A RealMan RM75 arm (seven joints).
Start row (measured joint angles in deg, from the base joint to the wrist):
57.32 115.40 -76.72 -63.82 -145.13 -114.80 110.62
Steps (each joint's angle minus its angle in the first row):
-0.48 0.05 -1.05 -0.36 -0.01 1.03 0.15
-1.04 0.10 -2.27 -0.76 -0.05 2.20 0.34
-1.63 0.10 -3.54 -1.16 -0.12 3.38 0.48
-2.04 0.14 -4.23 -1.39 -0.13 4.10 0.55
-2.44 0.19 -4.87 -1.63 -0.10 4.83 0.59
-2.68 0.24 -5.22 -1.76 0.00 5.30 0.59
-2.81 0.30 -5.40 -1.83 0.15 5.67 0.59
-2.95 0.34 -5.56 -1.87 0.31 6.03 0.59
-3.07 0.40 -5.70 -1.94 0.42 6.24 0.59
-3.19 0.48 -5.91 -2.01 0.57 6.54 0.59
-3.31 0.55 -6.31 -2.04 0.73 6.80 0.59
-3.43 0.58 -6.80 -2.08 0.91 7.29 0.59
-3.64 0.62 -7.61 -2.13 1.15 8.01 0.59
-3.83 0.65 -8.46 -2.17 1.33 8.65 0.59
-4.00 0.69 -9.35 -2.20 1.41 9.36 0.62
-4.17 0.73 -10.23 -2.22 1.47 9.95 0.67
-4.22 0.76 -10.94 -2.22 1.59 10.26 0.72
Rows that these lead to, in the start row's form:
56.84 115.45 -77.77 -64.18 -145.14 -113.77 110.77
56.28 115.50 -78.99 -64.58 -145.18 -112.60 110.96
55.69 115.50 -80.26 -64.98 -145.25 -111.42 111.10
55.28 115.54 -80.95 -65.21 -145.26 -110.70 111.17
54.88 115.59 -81.59 -65.45 -145.23 -109.97 111.21
54.64 115.64 -81.94 -65.58 -145.13 -109.50 111.21
54.51 115.70 -82.12 -65.65 -144.98 -109.13 111.21
54.37 115.74 -82.28 -65.69 -144.82 -108.77 111.21
54.25 115.80 -82.42 -65.76 -144.71 -108.56 111.21
54.13 115.88 -82.63 -65.83 -144.56 -108.26 111.21
54.01 115.95 -83.03 -65.86 -144.40 -108.00 111.21
53.89 115.98 -83.52 -65.90 -144.22 -107.51 111.21
53.68 116.02 -84.33 -65.95 -143.98 -106.79 111.21
53.49 116.05 -85.18 -65.99 -143.80 -106.15 111.21
53.32 116.09 -86.07 -66.02 -143.72 -105.44 111.24
53.15 116.13 -86.95 -66.04 -143.66 -104.85 111.29
53.10 116.16 -87.66 -66.04 -143.54 -104.54 111.34

